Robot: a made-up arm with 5 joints.
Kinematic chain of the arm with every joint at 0, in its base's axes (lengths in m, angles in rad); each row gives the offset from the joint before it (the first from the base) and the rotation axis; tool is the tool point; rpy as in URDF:
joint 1: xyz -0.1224 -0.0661 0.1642 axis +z
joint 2: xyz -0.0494 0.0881 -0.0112 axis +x
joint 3: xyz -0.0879 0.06 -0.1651 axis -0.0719 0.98 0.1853
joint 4: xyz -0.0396 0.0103 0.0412 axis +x
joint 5: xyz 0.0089 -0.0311 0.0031 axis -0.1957 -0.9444 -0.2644
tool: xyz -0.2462 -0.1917 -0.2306 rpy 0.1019 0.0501 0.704
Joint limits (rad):
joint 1: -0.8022..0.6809
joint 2: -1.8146..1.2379
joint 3: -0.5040..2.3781
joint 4: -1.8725..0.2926
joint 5: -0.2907..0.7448
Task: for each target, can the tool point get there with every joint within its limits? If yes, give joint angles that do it. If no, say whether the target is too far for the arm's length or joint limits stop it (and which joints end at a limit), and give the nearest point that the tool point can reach.
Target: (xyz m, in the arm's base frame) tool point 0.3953 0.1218 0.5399
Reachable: no: joint limits stop it (at a limit: joint 1, joint 2, joint 3) | nearest point 0.1497 -0.0268 0.3409 | short by 0.349 m
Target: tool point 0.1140 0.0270 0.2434
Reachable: yes | joints -0.0921 -1.4674 1.7603 -1.6108 -0.0012
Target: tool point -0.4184 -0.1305 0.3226
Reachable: yes | joints -0.2260 -0.6666 1.1875 -0.3758 0.1747
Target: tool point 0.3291 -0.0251 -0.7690
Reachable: no: too far | nearest point 0.1561 -0.0408 -0.2233 | short by 0.573 m
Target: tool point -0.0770 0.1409 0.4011
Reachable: yes | joints -0.6464 -1.2672 0.6345 -1.6371 0.4562
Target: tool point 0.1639 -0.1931 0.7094
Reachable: no: joint limits stop it (at a limit: joint 2, joint 3, joint 5) | nearest point 0.0445 -0.1401 0.4458 | short by 0.294 m
